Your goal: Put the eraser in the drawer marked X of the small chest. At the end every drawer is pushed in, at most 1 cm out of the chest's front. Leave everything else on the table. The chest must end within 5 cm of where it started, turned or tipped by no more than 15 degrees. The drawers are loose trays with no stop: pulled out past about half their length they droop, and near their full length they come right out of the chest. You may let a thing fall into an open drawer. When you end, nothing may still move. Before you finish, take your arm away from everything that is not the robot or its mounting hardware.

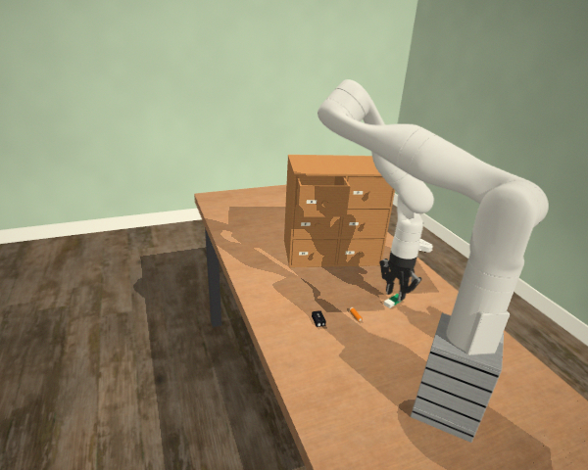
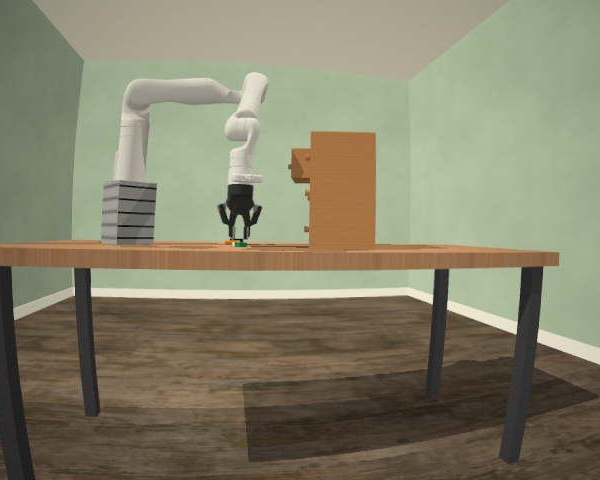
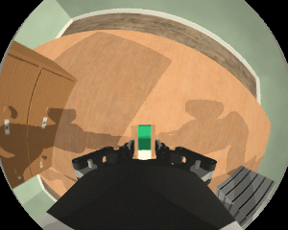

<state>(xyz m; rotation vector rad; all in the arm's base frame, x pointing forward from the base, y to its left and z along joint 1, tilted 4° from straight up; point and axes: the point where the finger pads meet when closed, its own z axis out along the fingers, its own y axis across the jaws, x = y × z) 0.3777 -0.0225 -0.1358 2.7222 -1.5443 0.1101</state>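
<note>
My hand is 10 mm to the right of the white eraser and 30 mm above it. Round my hand: black block: 70 mm behind, 250 mm to the left, 30 mm below; orange pencil stub: 50 mm behind, 140 mm to the left, 30 mm below.
</note>
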